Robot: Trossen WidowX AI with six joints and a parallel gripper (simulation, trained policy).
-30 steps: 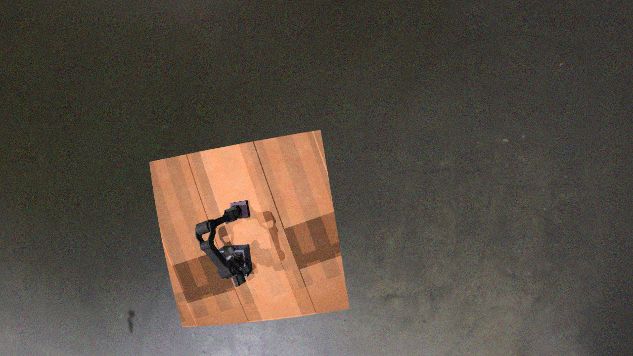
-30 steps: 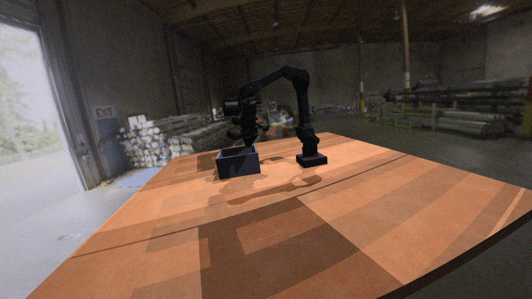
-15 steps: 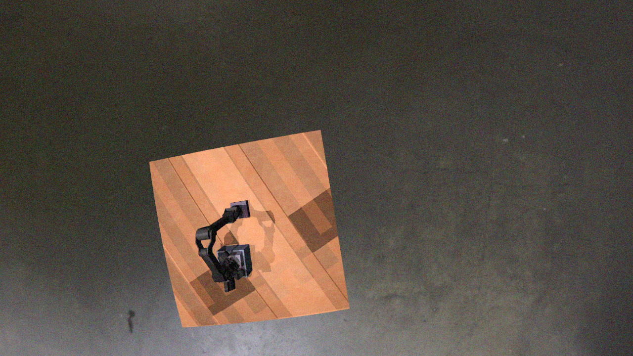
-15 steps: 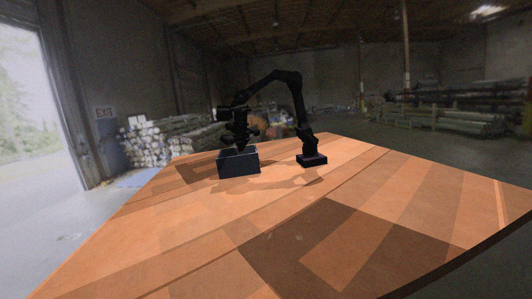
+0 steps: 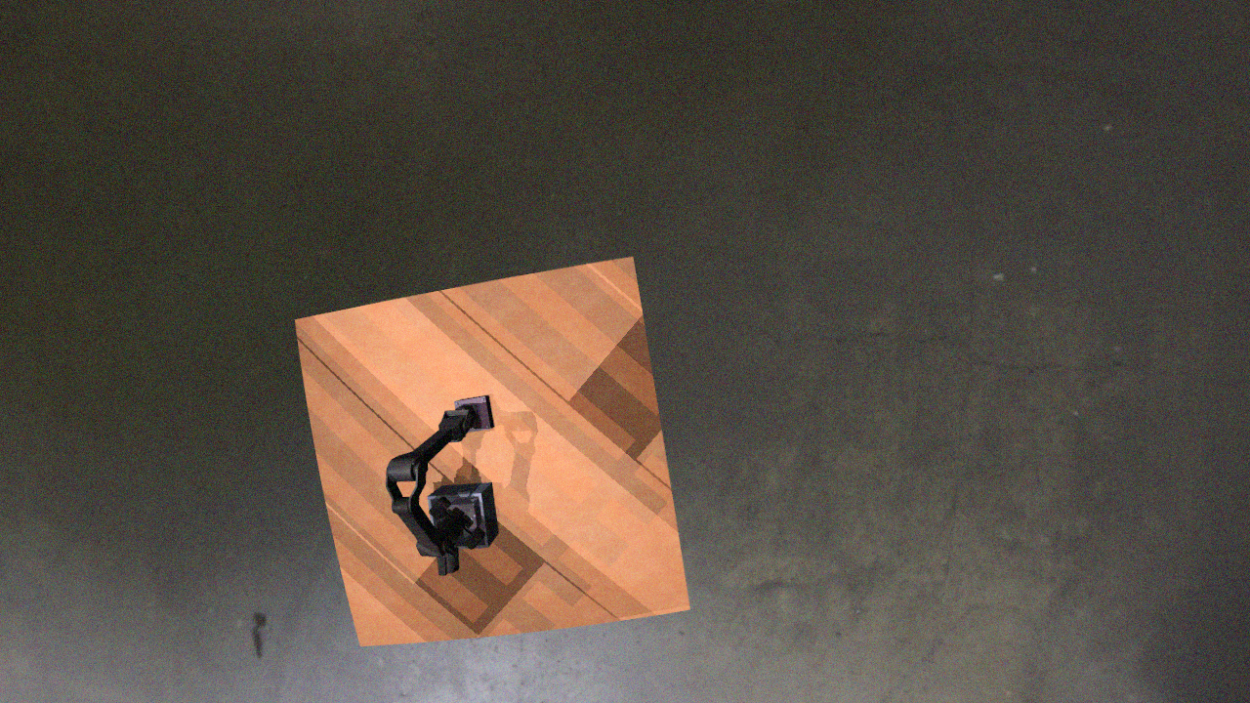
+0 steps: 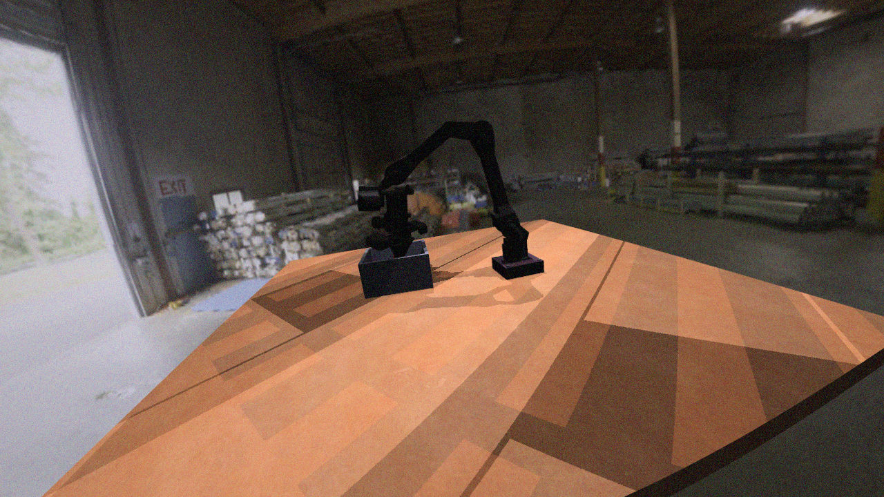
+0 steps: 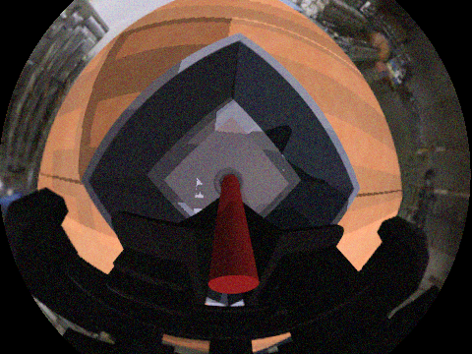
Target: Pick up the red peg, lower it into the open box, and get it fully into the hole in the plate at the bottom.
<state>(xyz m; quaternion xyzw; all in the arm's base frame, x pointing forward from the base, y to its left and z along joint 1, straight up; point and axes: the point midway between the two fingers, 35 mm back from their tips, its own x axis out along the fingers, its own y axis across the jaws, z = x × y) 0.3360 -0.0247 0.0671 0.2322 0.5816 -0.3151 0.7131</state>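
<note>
My gripper tip is 4 cm below the red peg and 1 cm short of it. The rest, counted from my gripper tip: dark box (4 cm below, 1 cm to the right, 1 cm ahead); then plate (2 cm below, 1 cm to the right, 1 cm ahead).
</note>
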